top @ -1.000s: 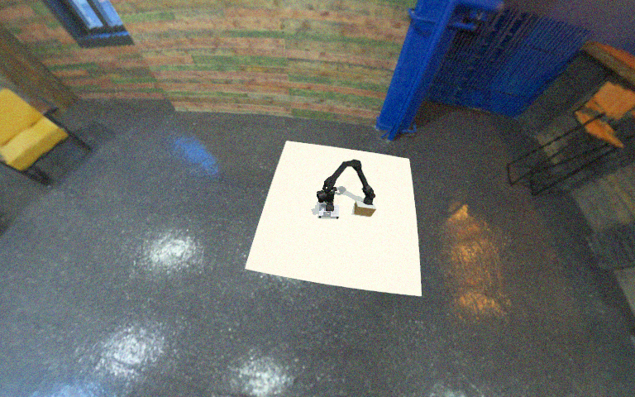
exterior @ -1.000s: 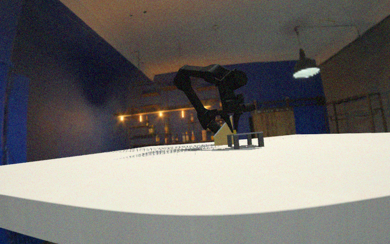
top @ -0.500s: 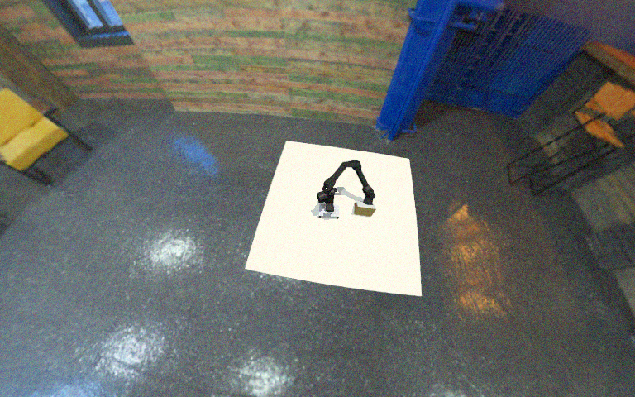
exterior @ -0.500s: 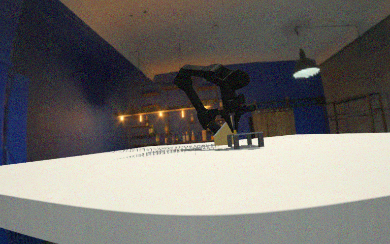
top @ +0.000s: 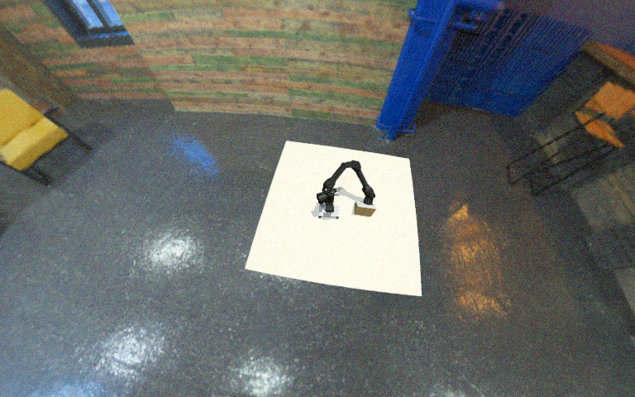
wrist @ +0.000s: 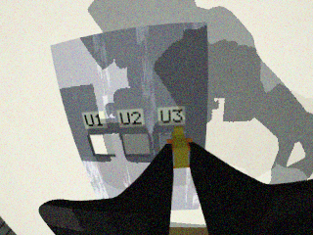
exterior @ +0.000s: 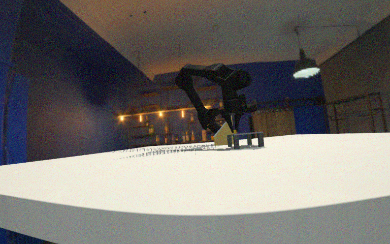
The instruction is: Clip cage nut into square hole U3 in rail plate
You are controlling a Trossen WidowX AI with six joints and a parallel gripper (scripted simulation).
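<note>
Now: the yellow cage nut 10 mm below my gripper tip.
</note>
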